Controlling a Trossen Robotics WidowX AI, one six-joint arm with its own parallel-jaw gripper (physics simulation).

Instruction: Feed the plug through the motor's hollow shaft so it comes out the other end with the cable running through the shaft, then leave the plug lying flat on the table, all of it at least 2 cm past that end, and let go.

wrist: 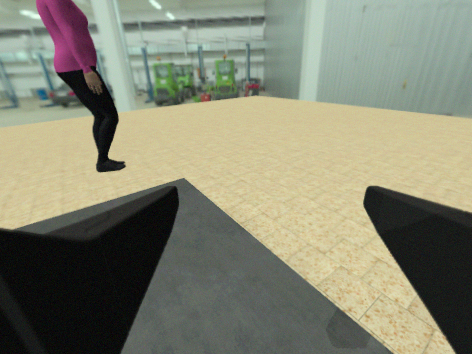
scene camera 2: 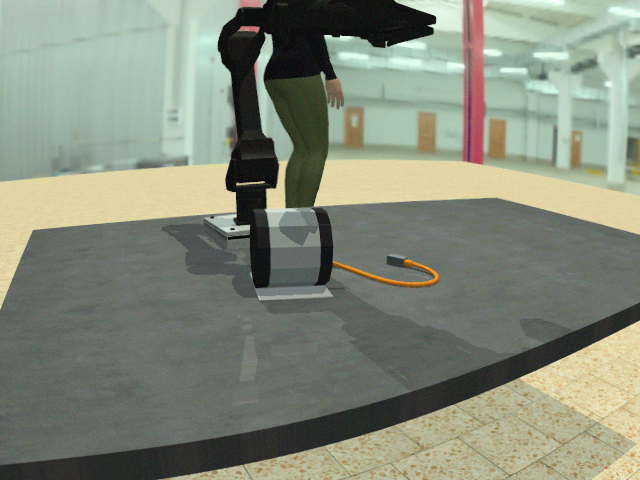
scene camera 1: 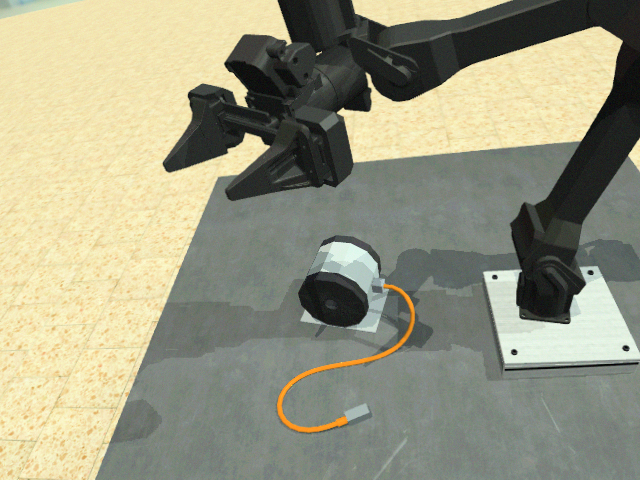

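Seen in the pictures: gripper, fingertip midpoint: (wrist: 270, 195) (scene camera 2: 434, 26) (scene camera 1: 194, 181); arm's base, link origin: (scene camera 1: 543, 304).
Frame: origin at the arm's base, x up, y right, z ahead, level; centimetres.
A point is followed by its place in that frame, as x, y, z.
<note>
The motor (scene camera 1: 345, 258) @(7.1, -1.2, 27.2) (scene camera 2: 294, 250) @(3.1, -0.7, 33.6), a silver drum with black ends, lies on its side on a pale base plate. Its hollow shaft shows as a small round opening (scene camera 1: 329, 304) @(1.3, -5.1, 29.5) in the near black end in scene camera 1. The orange cable (scene camera 1: 341, 364) @(-2.5, -12.4, 26.3) (scene camera 2: 413, 284) @(-2.6, -17.4, 33.2) leaves a small grey block on the motor's side and curves over the table in an S, outside the shaft. The grey plug (scene camera 1: 358, 412) @(-1.7, -19.6, 22.0) (scene camera 2: 396, 259) @(-2.0, -19.2, 22.9) on its end lies on the table. My gripper (scene camera 1: 197, 182) @(33.8, -20.3, 31.7) (scene camera 2: 433, 25) @(33.8, -20.3, 31.7) (wrist: 270, 195) @(33.8, -20.3, 31.7) is open and empty, high above the table, away from the plug. The far shaft end is hidden.
The dark grey table (scene camera 1: 232, 372) @(-3.0, -16.2, 41.9) (scene camera 2: 155, 361) @(-3.0, 16.7, 50.1) (wrist: 225, 280) @(-3.0, -45.5, 36.9) ends in an edge beyond the motor. The arm's silver mounting plate (scene camera 1: 568, 343) @(0.2, -6.5, -2.8) (scene camera 2: 222, 227) @(-0.1, 5.9, 3.9) stands to the right of the motor in scene camera 1. A person (scene camera 2: 305, 118) stands behind the table in scene camera 2.
</note>
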